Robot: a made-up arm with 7 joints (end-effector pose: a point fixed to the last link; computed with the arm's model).
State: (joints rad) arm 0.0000 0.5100 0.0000 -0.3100 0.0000 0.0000 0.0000
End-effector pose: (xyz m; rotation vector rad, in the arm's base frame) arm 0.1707 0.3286 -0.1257 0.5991 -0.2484 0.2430
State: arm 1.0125 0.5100 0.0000 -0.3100 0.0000 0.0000 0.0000
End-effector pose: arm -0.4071 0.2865 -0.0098 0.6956 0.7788 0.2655
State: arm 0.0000 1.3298 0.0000 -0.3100 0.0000 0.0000 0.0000
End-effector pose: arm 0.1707 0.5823 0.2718 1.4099 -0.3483 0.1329
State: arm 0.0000 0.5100 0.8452 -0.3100 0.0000 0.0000 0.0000
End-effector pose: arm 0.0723 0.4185 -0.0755 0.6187 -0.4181 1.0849
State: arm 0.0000 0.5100 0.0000 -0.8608 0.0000 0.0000 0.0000
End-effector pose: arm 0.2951 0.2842 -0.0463 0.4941 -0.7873 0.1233
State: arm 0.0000 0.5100 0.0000 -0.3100 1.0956 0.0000 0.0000
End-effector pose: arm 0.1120 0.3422 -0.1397 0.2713 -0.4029 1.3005
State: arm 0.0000 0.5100 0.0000 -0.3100 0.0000 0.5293 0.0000
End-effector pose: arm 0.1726 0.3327 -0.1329 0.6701 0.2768 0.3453
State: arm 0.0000 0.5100 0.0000 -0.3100 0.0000 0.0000 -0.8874
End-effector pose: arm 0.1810 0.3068 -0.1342 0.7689 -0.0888 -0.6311
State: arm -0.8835 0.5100 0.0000 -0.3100 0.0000 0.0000 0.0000
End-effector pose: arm 0.5562 0.2088 0.2035 0.4255 -1.1309 0.1876
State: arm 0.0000 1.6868 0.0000 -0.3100 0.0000 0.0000 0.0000
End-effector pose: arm 0.1707 0.5780 0.4818 1.7624 -0.3850 0.0725
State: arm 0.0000 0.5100 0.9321 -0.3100 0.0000 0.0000 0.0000
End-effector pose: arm 0.0580 0.4229 -0.0730 0.6165 -0.4342 1.1720
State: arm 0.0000 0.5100 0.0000 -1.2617 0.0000 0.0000 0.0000
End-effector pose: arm 0.3456 0.2350 0.0417 0.3972 -1.1735 0.0275
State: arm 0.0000 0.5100 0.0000 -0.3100 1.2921 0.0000 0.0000
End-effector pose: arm 0.1026 0.3383 -0.1453 0.1979 -0.4252 1.4866
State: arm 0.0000 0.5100 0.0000 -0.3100 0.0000 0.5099 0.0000
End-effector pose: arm 0.1726 0.3325 -0.1327 0.6680 0.2574 0.3418
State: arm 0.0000 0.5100 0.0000 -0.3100 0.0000 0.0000 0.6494
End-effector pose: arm 0.1538 0.3372 -0.1271 0.4210 -0.3460 0.8734
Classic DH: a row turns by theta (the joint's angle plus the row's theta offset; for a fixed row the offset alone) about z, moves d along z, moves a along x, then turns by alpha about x. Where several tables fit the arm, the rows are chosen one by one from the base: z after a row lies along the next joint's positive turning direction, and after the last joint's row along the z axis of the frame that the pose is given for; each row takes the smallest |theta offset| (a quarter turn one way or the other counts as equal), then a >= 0, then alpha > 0; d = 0 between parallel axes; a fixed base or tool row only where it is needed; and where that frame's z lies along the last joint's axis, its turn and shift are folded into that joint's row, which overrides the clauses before.
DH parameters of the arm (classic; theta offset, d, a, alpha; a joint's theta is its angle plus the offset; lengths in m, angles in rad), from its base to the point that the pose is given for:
base (fixed): 0 0.3748 -0.007 -1.2217
joint 1: 1.5708 -0.0052 0.0086 1.5708
joint 2: 1.2217 0.014 -0.009 -1.5708
joint 3: -1.5708 -0.324 0.065 -1.5708
joint 4: 0 0.01 -0.022 1.5708
joint 5: 0 -0.286 0.019 -1.5708
joint 6: 0 0.025 -0.003 1.5708
joint 7: 0.897 0.0004 0.0298 0.1899
tool (fixed): -0.6209 0.0026 0 0

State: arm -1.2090 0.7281 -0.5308 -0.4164 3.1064 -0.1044 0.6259
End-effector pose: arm 0.6035 0.1375 0.3084 -2.2844 -0.1983 2.1007
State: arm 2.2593 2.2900 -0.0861 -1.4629 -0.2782 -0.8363 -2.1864
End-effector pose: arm -0.1671 0.4342 0.1821 1.1248 1.1869 2.3127
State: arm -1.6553 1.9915 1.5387 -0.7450 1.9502 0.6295 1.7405
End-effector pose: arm -0.2332 0.5034 0.5672 2.6921 0.1091 1.4557
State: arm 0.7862 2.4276 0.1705 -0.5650 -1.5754 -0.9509 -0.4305
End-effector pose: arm 0.3431 0.4280 0.5499 0.4930 1.5566 -2.4540
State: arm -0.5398 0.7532 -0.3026 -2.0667 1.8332 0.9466 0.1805
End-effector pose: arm 0.4495 0.0253 0.3297 -1.1547 -0.3182 -0.3518
